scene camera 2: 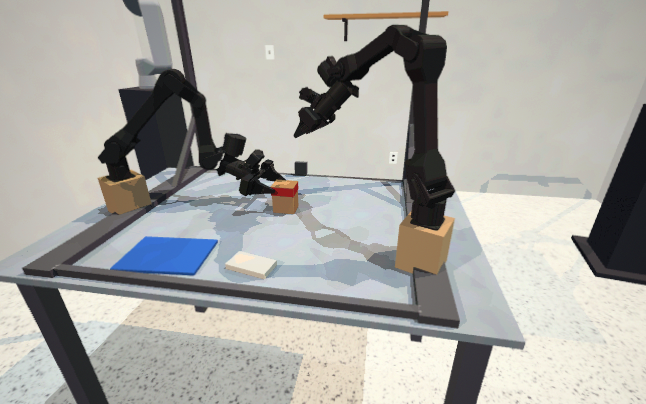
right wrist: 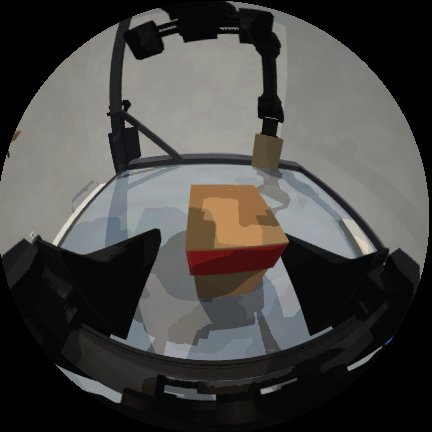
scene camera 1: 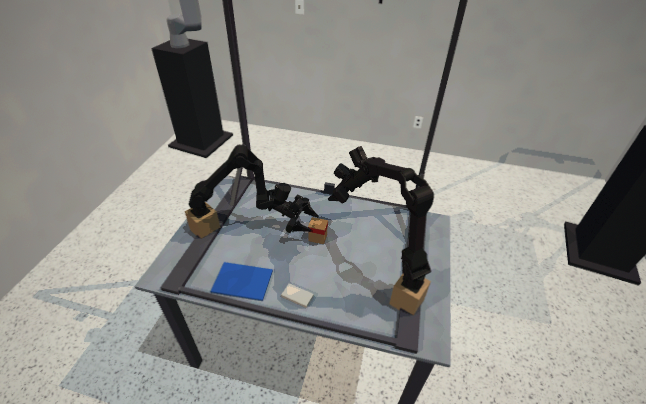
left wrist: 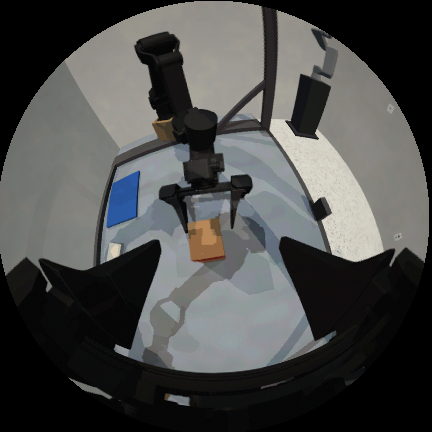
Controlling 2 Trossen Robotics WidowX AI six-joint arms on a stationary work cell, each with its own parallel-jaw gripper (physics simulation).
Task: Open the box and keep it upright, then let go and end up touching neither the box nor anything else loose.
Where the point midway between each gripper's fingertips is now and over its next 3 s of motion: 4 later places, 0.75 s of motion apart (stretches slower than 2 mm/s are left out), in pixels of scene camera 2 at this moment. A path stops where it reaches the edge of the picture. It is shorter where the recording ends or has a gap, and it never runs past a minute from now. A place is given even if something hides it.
My left gripper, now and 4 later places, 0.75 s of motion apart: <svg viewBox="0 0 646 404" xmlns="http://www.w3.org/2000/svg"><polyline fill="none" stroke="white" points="300,134 290,158 278,184 278,185 273,187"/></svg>
My right gripper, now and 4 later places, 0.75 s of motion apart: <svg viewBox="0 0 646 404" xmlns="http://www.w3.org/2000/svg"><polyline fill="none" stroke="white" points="280,186 276,204 284,204 284,204 285,204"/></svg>
